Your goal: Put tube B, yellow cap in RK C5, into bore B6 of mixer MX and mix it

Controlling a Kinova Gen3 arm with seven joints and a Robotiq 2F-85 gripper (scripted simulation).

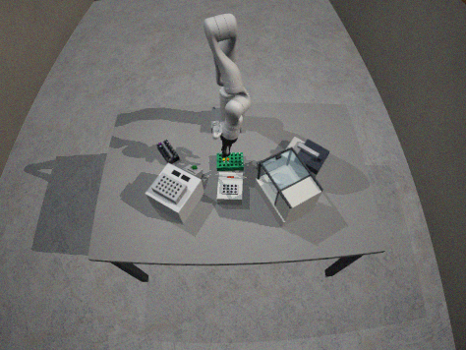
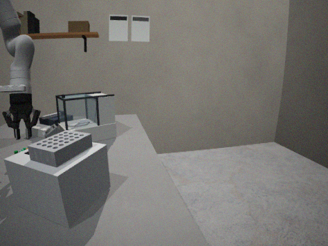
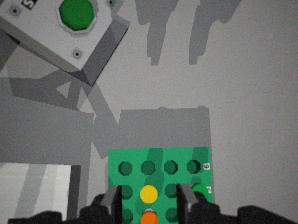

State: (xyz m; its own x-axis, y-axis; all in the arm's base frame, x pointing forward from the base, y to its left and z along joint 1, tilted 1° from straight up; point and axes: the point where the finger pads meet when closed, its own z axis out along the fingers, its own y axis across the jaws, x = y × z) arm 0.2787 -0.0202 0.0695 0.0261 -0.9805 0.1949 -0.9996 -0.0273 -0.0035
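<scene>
Right now my hand is 1 cm past the green tube rack, 2 cm to the right of it and 10 cm above it. Also, from my hand: dry block 14 cm ahead, 3 cm to the left, 8 cm below; green start key 6 cm ahead, 14 cm to the right, 5 cm below; grey mixer block 21 cm ahead, 23 cm to the right, 4 cm above.
</scene>
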